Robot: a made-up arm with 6 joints.
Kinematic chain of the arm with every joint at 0, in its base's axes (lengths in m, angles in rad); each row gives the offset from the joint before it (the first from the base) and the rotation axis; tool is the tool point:
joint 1: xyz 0 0 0.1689 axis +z
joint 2: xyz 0 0.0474 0 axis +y
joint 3: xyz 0 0 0.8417 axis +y
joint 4: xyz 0 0 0.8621 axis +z
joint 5: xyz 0 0 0 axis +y
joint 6: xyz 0 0 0.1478 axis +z
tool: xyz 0 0 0
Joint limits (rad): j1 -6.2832..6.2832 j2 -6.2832..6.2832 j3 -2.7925..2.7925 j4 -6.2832..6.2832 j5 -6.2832..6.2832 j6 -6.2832..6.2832
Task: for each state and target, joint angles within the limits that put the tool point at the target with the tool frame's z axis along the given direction. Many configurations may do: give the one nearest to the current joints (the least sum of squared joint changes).
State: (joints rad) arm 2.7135 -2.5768 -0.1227 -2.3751 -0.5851 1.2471
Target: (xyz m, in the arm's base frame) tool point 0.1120 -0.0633 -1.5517 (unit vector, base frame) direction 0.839 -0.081 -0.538
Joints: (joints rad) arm 3.3646 -2.8805 -0.5437 -2.8611 -1.2729 1.2471
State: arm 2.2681 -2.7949 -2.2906 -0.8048 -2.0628 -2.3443
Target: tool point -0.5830 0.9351 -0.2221 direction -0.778 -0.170 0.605
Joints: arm 1.9799 -3.4630 -1.6274 -0.9965 -1.1961 -2.3443
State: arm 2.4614 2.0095 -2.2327 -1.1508 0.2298 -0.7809
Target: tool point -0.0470 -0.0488 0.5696 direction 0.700 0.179 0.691
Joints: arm 3.3198 1.9253 -2.7412 -1.3898 0.0530 -0.7809
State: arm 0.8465 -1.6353 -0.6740 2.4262 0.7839 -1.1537
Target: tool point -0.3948 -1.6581 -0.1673 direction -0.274 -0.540 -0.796
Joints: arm 1.3793 -1.4094 -0.5844 2.8126 0.5403 -1.1537
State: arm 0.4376 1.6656 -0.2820 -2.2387 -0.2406 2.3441
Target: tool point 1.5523 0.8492 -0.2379 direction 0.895 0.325 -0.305
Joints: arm 0.4846 1.5854 0.4027 -2.2457 0.1665 2.3441
